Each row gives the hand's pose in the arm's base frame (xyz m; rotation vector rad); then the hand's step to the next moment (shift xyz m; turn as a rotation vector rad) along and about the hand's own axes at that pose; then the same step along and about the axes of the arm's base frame.
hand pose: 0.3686 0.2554 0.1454 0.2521 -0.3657 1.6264
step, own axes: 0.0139 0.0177 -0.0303 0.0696 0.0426 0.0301
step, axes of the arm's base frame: -0.0172 0.0233 -0.0242 -0.0503 0.0500 0.0504
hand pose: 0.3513 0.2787 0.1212 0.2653 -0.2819 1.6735
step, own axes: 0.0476 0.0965 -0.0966 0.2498 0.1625 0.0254
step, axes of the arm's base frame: -0.1025 0.0658 -0.0780 -0.1908 0.2062 0.1026
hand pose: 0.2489 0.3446 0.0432 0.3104 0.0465 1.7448
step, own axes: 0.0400 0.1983 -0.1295 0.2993 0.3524 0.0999
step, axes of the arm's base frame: -0.2268 0.0174 -0.0772 -0.3636 0.2058 0.2217
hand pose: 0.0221 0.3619 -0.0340 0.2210 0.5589 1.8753
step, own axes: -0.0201 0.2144 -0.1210 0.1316 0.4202 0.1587
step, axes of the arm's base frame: -0.2209 -0.1106 -0.0005 -0.3339 0.0484 0.3244
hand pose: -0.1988 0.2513 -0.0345 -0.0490 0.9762 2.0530
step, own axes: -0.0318 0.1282 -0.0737 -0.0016 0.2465 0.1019
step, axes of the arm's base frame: -0.0915 -0.1136 0.0399 -0.1424 -0.0189 0.2247
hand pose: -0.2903 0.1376 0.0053 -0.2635 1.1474 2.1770
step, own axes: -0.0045 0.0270 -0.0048 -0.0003 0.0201 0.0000
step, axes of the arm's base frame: -0.0142 -0.0167 0.0171 -0.0125 -0.0082 0.0135
